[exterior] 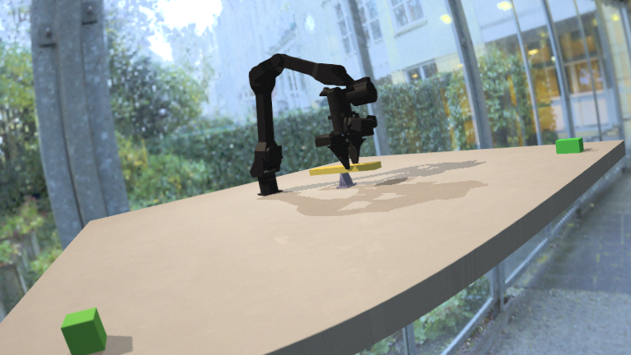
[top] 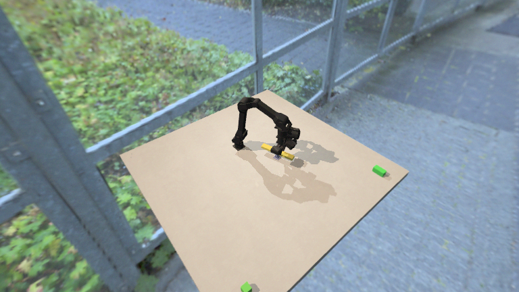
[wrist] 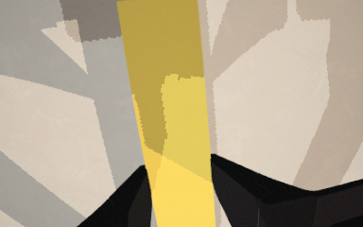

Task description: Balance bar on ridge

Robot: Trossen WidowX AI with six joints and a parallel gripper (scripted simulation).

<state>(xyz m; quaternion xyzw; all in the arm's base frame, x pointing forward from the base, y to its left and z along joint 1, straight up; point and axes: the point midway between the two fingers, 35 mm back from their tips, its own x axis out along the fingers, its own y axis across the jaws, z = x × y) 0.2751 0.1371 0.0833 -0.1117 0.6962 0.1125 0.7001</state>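
Now: the yellow bar 30 mm behind my gripper tip and 10 mm to the right of it. From my gripper tip the other things lie so: green cube 460 mm ahead, 640 mm to the right, 30 mm below.
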